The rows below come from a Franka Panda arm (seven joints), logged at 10 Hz.
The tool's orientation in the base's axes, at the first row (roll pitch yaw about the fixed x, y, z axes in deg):
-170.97 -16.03 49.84
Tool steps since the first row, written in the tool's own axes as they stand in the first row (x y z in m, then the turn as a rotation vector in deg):
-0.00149 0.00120 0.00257 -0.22 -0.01 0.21
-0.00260 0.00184 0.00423 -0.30 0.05 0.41
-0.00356 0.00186 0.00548 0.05 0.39 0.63
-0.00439 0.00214 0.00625 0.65 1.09 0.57
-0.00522 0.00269 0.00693 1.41 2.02 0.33
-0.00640 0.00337 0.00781 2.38 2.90 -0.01
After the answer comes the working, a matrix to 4 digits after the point.
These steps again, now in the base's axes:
0.00016 -0.00102 -0.00303 -0.13 -0.09 -0.26
0.00007 -0.00171 -0.00501 -0.12 -0.12 -0.48
-0.00044 -0.00204 -0.00647 0.37 0.00 -0.64
-0.00070 -0.00258 -0.00747 1.29 0.00 -0.53
-0.00074 -0.00331 -0.00843 2.47 -0.08 -0.23
-0.00089 -0.00432 -0.00969 3.74 -0.01 0.23

The tool's axes in the first row as the columns of a matrix, in the base's axes (rounded; the answer above uses it unrounded):
0.6198 0.7827 0.0559
0.7345 -0.6038 0.3096
0.2761 -0.1508 -0.9492

